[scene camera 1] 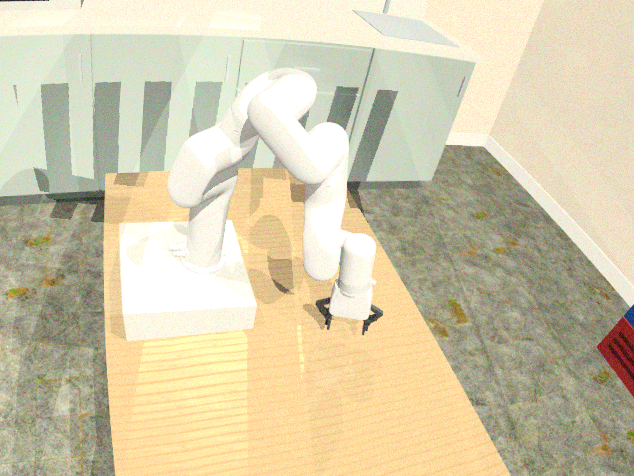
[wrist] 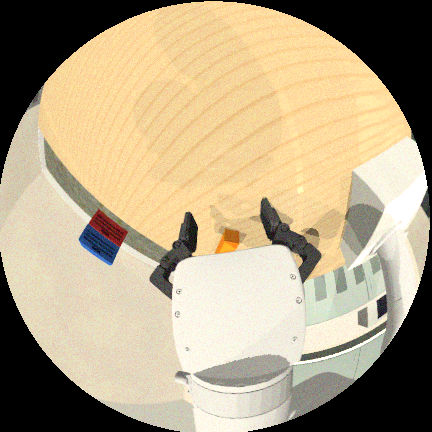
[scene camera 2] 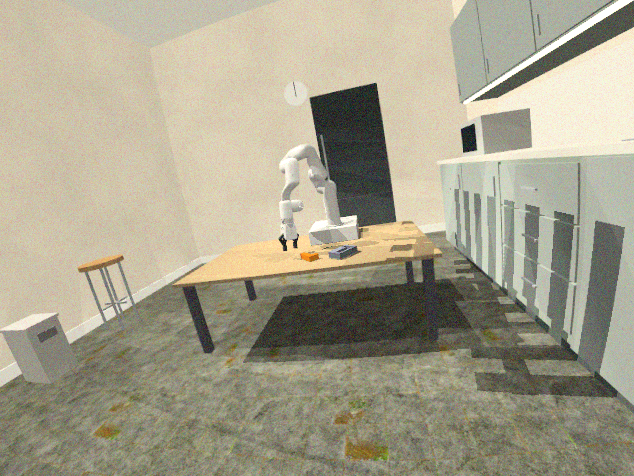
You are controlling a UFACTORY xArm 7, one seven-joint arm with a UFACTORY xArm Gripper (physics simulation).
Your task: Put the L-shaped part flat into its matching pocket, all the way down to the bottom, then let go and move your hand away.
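Places are measured from the arm's base along level axes (x up, y ahead, z left), in centimetres.
Pixels of known places: gripper, fingertip midpoint: (scene camera 1: 346, 328) (wrist: 226, 212) (scene camera 2: 290, 249); arm's base, link origin: (scene camera 1: 202, 257) (scene camera 2: 334, 224).
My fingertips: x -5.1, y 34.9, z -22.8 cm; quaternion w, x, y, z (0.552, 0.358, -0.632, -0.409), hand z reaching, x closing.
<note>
For each thing: its middle in the pictures, then the offset to it from my fingertips. Level surfaces: height alone.
- orange L-shaped part, body centre: (wrist: 230, 249) (scene camera 2: 309, 256) dx -3.3, dy +7.3, dz +13.5 cm
- blue-grey block with the pocket, body centre: (scene camera 2: 343, 251) dx -2.9, dy +7.4, dz +33.1 cm
- wooden table, surface height: dx -4.8 cm
The orange L-shaped part (scene camera 2: 309, 256) (wrist: 229, 241) lies on the table. In the wrist view its lower portion is hidden by the gripper's body, and it shows beyond the hand between the two fingers' lines of sight. The blue-grey block with the pocket (scene camera 2: 343, 252) sits on the table beside the part in scene camera 2; it does not show in the wrist view. My gripper (scene camera 1: 346, 331) (scene camera 2: 290, 248) (wrist: 226, 212) is open and empty, above the table. In scene camera 1 the part and the pocket block are hidden behind the arm and hand.
The wooden table (scene camera 1: 204, 409) (scene camera 2: 245, 266) (wrist: 215, 100) carries the arm's white base block (scene camera 1: 189, 286) (scene camera 2: 333, 233) (wrist: 380, 195). Pale green cabinets (scene camera 1: 168, 112) stand along the table's far side in scene camera 1. A stool (scene camera 2: 100, 263) stands apart from the table.
</note>
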